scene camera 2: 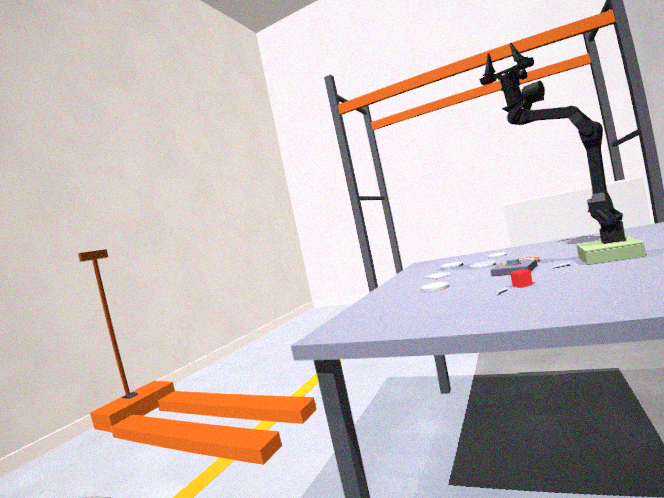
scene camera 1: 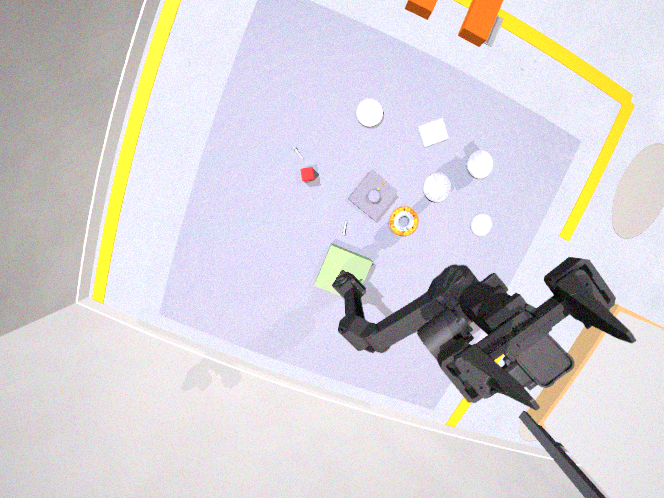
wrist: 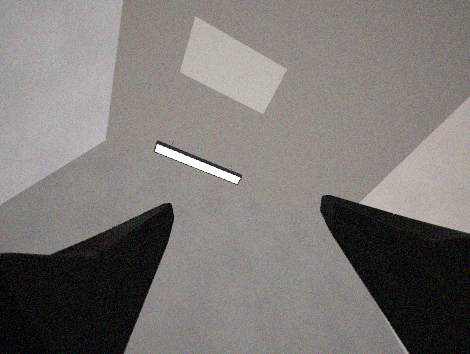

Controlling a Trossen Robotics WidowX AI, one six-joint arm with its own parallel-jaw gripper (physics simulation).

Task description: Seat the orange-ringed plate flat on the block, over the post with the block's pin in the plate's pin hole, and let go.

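Where they show: gripper, fingertip midpoint: (scene camera 2: pixel 499 48) (scene camera 1: pixel 584 372) (wrist: pixel 247 206); arm's base at its link origin: (scene camera 2: pixel 614 241) (scene camera 1: pixel 344 281).
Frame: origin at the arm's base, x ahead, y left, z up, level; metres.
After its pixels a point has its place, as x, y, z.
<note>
The orange-ringed plate (scene camera 1: pixel 392 221) @[0.274, -0.036, -0.034] (scene camera 2: pixel 529 258) @[0.279, -0.087, -0.035] lies on the table beside the block, apart from it in the scene camera 1 view. The grey square block (scene camera 1: pixel 362 198) @[0.285, 0.103, -0.022] (scene camera 2: pixel 501 271) @[0.344, 0.135, -0.032] has a round post (scene camera 1: pixel 374 196) @[0.312, 0.074, -0.003] (scene camera 2: pixel 513 262) @[0.307, 0.095, -0.013] standing up at its middle. Two small yellow-orange spots (scene camera 1: pixel 378 188) @[0.344, 0.075, -0.016] show beside the post; which is the pin is too small to tell. The plate's pin hole cannot be made out. My gripper (scene camera 1: pixel 584 373) @[0.226, -0.023, 0.735] (scene camera 2: pixel 500 49) @[0.226, -0.023, 0.735] (wrist: pixel 247 206) @[0.226, -0.023, 0.735] is open and empty, high above the table, fingers pointing upward, far from plate and block.
A red block (scene camera 1: pixel 307 174) @[0.255, 0.308, -0.006] (scene camera 2: pixel 521 278) @[0.252, 0.331, -0.021], several white discs (scene camera 1: pixel 369 112) @[0.547, 0.238, -0.035] (scene camera 2: pixel 434 286) @[0.538, 0.263, -0.034], a white square (scene camera 1: pixel 433 132) @[0.616, 0.011, -0.040] and two small pale rods (scene camera 1: pixel 344 227) @[0.164, 0.101, -0.038] (scene camera 1: pixel 298 153) @[0.302, 0.376, -0.038] lie around the block. The arm stands on a green base (scene camera 1: pixel 335 262) @[0.042, 0.066, 0.000] (scene camera 2: pixel 611 253) @[0.018, 0.101, -0.022]. The wrist view shows a ceiling lamp (wrist: pixel 197 163).
</note>
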